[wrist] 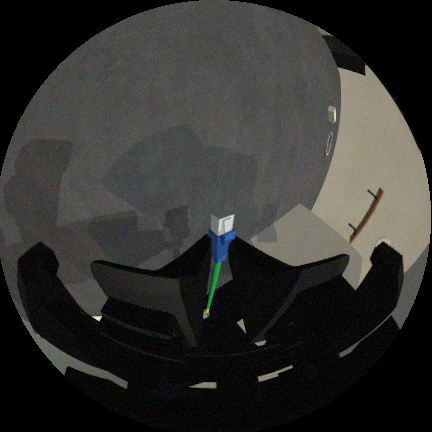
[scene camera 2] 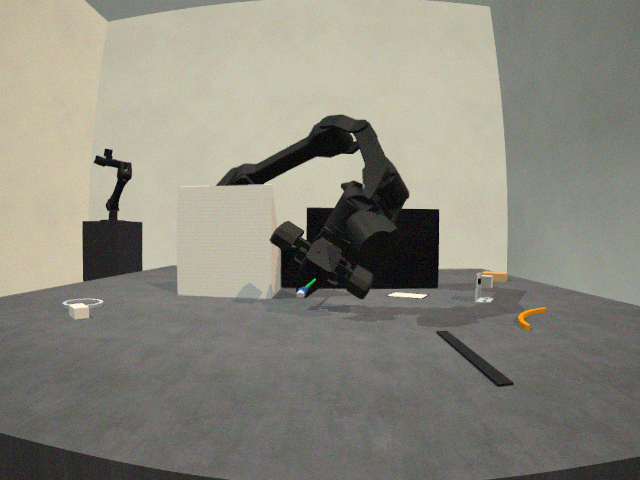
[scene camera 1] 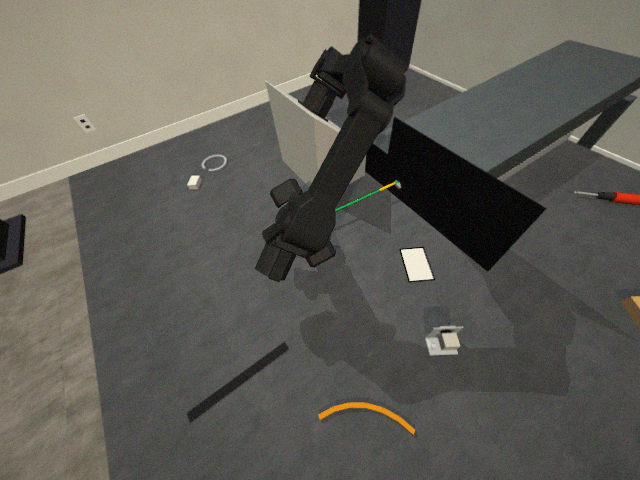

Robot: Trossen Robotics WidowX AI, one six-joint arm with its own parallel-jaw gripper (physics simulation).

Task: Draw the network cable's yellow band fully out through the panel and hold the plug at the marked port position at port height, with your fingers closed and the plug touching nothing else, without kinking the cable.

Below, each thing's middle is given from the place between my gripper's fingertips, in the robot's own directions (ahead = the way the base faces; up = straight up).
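Labels:
There's a white card (scene camera 1: 415, 260) that's 22 cm ahead of my hand, 15 cm to the left of it and 2 cm below it. The black strip (scene camera 1: 248, 373) is also 2 cm below my hand and 22 cm ahead of it, but that one's 27 cm to the right of it. And the network plug (wrist: 220, 232)? It's 1 cm above my hand and 1 cm to the right of it.

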